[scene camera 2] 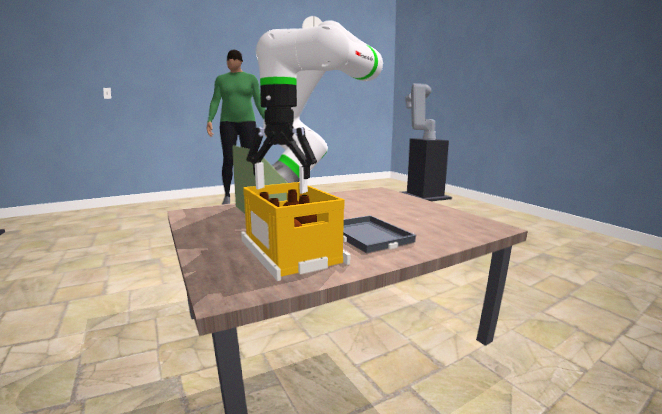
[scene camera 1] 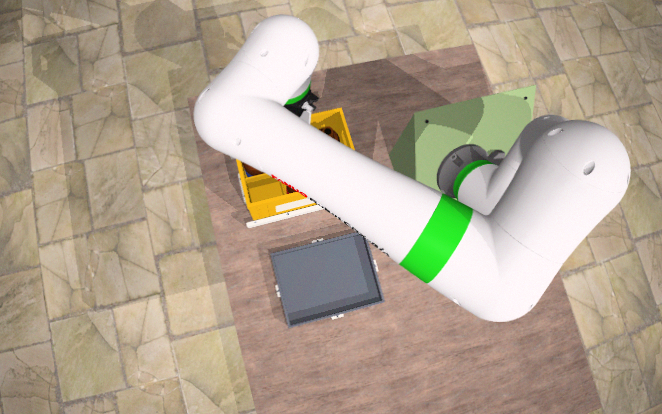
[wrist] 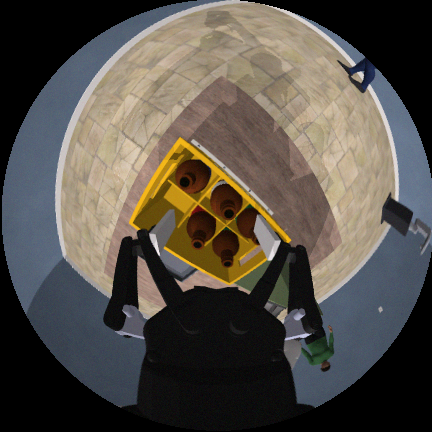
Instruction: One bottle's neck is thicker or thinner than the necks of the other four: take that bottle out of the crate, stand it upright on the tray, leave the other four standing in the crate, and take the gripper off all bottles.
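Frame: origin at the arm's base, x ahead, y left, z up, level; millimetres.
Seen in the pictures: gripper, fingertip midpoint: (scene camera 2: 281, 190) (wrist: 215, 220); arm's base, origin of the base link: (scene camera 2: 278, 181) (scene camera 1: 462, 170) (wrist: 269, 298).
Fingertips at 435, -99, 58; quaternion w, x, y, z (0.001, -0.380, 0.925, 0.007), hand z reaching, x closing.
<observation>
Offsets run from my fingertips to a thing's top centre, as dx, dy, dz. "spot": to the spot under its first point.
The yellow crate @[-20, +29, -14] (scene camera 1: 265, 212) (scene camera 2: 310, 245) (wrist: 197, 265) stands on the table with brown bottles in it. In the wrist view one bottle @[+75, +0, -26] (wrist: 194, 175) stands in the upper left corner cell, others @[-15, -18, -26] (wrist: 226, 200) @[-27, +73, -26] (wrist: 201, 226) @[-111, +63, -26] (wrist: 226, 244) stand near the middle and toward the lower rim, and one bottle @[-104, -28, -26] (wrist: 246, 221) is partly hidden by the right finger pad. I cannot tell which neck differs. My gripper (scene camera 2: 281, 184) (wrist: 215, 220) is wide open and empty, pointing down over the crate, its fingertips near rim height. The dark grey tray @[spot: -50, +299, -184] (scene camera 1: 320, 275) (scene camera 2: 372, 232) is empty; part of it @[-66, +309, -163] (wrist: 180, 266) shows in the wrist view.
White strips (scene camera 1: 287, 217) (scene camera 2: 313, 264) edge the crate's base. A green panel (scene camera 1: 505, 120) (scene camera 2: 241, 175) stands beside the arm's base. My forearm covers much of the crate in scene camera 1. A person in green (scene camera 2: 236, 97) stands behind the table.
</observation>
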